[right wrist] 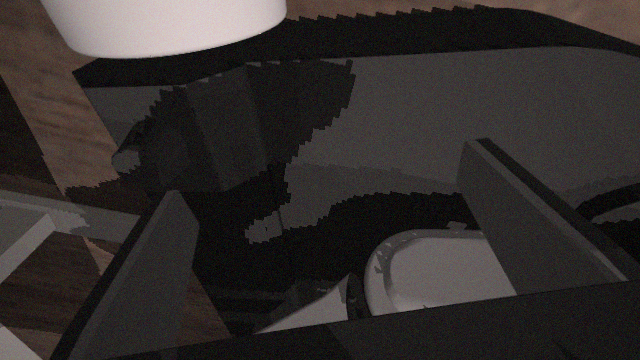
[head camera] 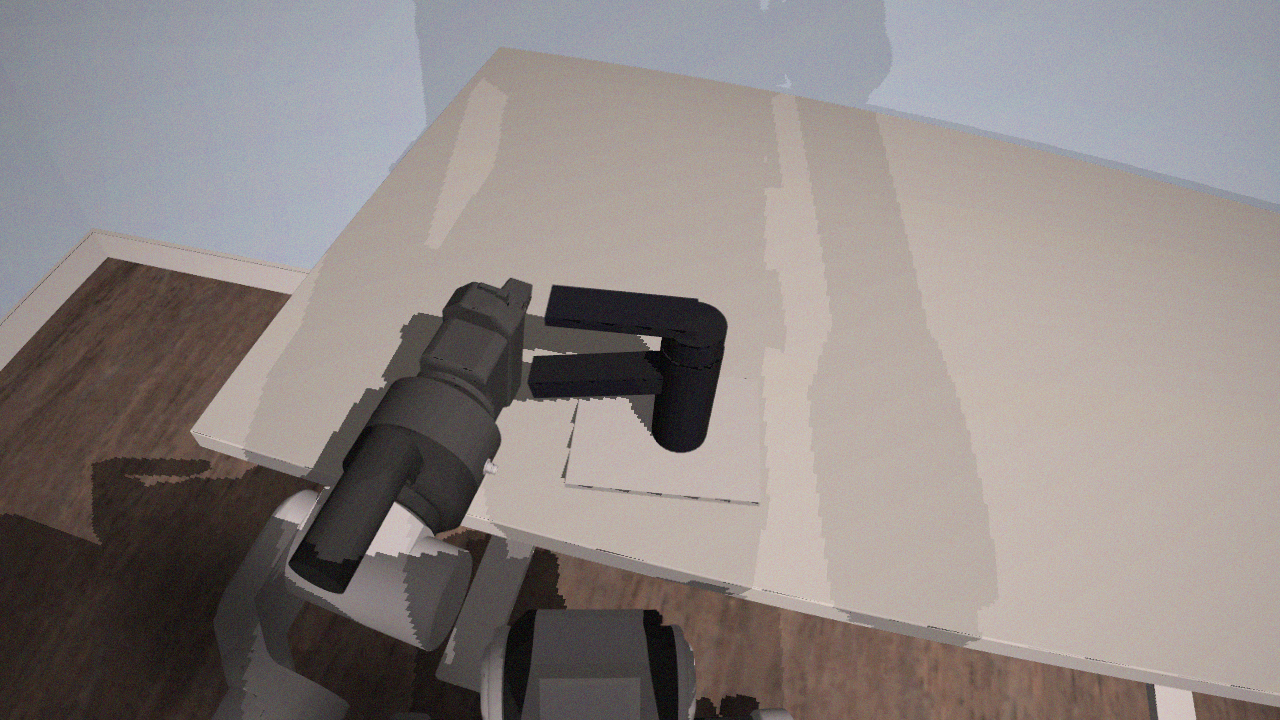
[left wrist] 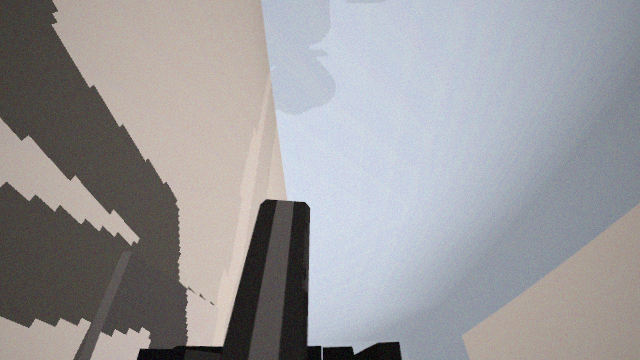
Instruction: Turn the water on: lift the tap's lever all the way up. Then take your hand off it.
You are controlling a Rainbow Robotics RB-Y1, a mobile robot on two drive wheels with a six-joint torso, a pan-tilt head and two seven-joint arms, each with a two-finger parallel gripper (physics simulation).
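Frame: origin at the robot's base, x down, y back, z left, level; centimetres.
Seen in the pictures: left gripper, fingertip midpoint: [head camera: 521, 286] [left wrist: 285, 217]; right gripper, fingertip midpoint: [right wrist: 322, 185].
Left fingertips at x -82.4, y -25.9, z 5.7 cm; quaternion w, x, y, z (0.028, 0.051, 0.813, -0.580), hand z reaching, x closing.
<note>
Offsets run from my left fingertips to a thing's top centre. "*": to the spot under its first point. Level surfaces: height alone.
The black tap {* dx +2.2, dy +9.8, dz -13.2 cm} [head camera: 687, 398] stands upright on a thin pale plate {* dx +9.7, dy +12.0, dz -11.7 cm} [head camera: 662, 474] in the head view. Its lever {dx -4.5, dy +6.8, dz -8.1 cm} [head camera: 617, 310] extends from the top of the body toward the picture's left, above the spout {dx +1.2, dy +6.6, dz -6.5 cm} [head camera: 595, 374], with a gap between them. How far up the lever is tilted is hard to judge from above. My left gripper [head camera: 519, 291] [left wrist: 285, 217] is shut and empty, just left of the lever's free end in the head view, with a narrow gap showing between them. The tap does not show in the left wrist view. My right gripper [right wrist: 322, 185] is open and empty, away from the tap.
The pale table {dx +10.3 cm} [head camera: 1056, 376] reaches to the blue wall [head camera: 223, 107] behind it. My left forearm crosses the table's front edge left of the tap. Dark robot base parts and a white rounded part [right wrist: 170, 25] lie around my right gripper, over the wooden floor.
</note>
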